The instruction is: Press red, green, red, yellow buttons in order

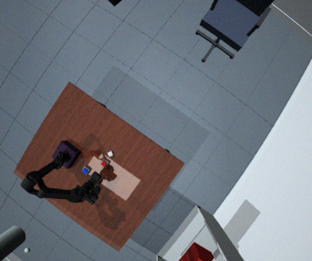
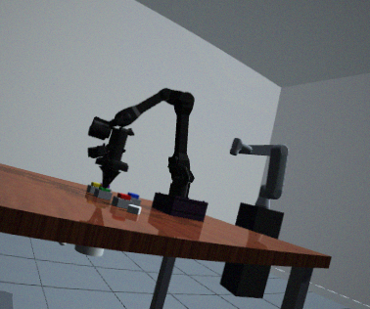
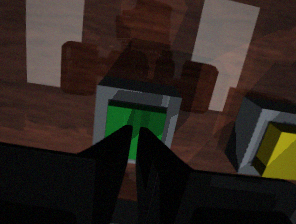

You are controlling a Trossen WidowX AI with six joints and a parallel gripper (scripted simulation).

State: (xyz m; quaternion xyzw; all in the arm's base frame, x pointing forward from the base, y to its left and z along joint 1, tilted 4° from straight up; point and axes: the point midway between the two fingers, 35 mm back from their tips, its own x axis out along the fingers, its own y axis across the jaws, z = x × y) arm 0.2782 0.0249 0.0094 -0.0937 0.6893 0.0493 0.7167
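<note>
My gripper tip is now 1 cm above the green button. From my gripper tip the other things lie so: blue button (11 cm behind, 1 cm to the right); then yellow button (10 cm to the right, 2 cm ahead); then red button (14 cm to the left, 5 cm behind).
</note>
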